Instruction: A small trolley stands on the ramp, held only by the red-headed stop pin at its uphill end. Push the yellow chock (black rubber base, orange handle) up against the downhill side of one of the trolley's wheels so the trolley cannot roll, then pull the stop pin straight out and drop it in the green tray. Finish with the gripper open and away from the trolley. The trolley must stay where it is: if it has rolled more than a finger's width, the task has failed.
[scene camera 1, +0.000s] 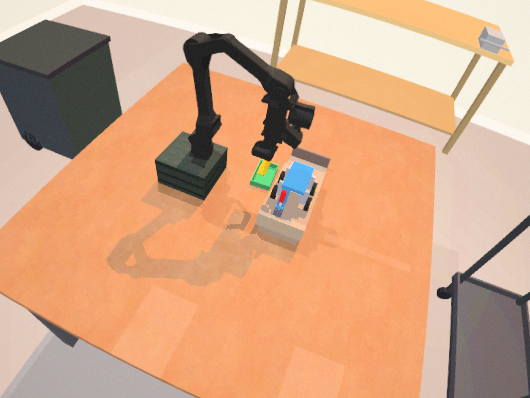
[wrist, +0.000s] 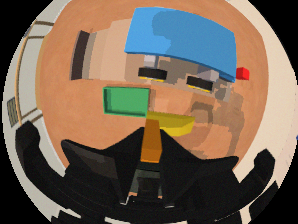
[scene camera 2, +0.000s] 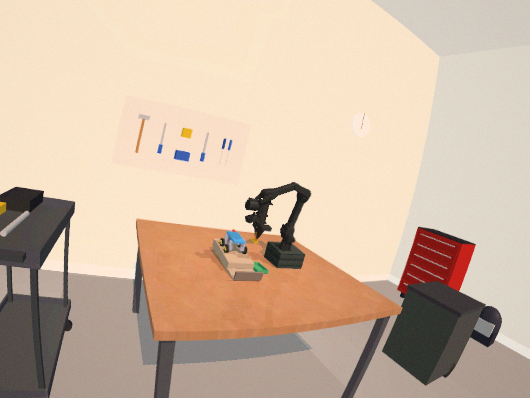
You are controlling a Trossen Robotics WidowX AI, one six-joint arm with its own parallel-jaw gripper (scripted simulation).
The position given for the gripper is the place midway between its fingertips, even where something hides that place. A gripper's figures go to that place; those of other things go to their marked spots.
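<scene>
The gripper (wrist: 151,131) is 0.10 m from the lens. A blue trolley (wrist: 192,38) is 0.11 m from the lens. A yellow chock (wrist: 175,125) is 0.12 m from the lens.
</scene>
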